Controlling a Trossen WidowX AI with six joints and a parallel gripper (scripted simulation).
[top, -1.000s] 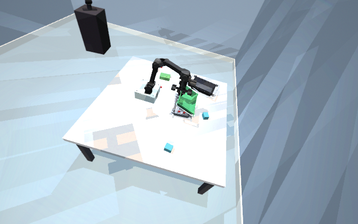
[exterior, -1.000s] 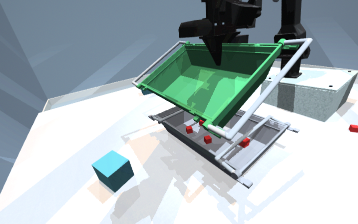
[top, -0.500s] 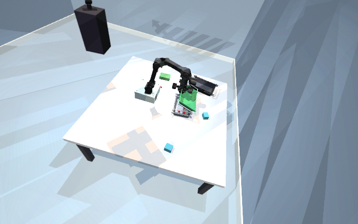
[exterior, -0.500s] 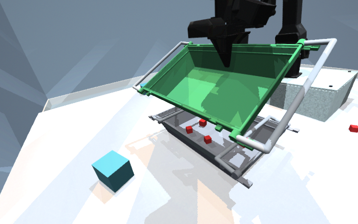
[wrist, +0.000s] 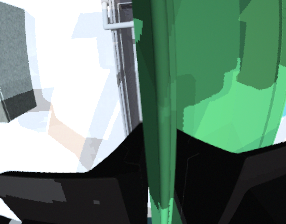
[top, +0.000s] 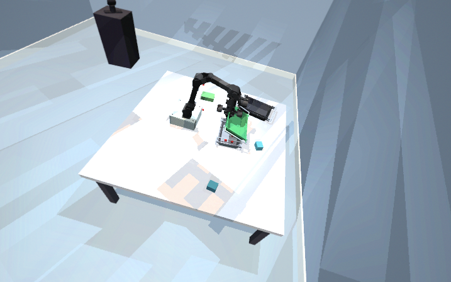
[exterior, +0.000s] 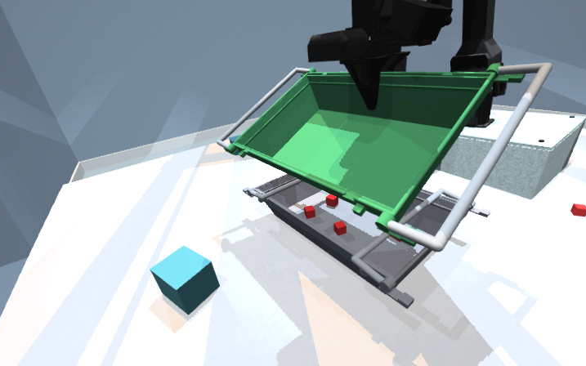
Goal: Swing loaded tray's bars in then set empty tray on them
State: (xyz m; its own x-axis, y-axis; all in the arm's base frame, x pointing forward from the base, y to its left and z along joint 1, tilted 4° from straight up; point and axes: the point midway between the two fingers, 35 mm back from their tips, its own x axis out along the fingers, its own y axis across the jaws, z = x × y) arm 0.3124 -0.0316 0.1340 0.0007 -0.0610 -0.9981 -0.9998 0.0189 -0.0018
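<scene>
Right now the green tray is 8 cm ahead of my gripper tip. The rest, counted from my gripper tip: green block (20 cm behind, 43 cm to the left, 16 cm below); then red block (21 cm behind, 24 cm to the left, 17 cm below).
</scene>
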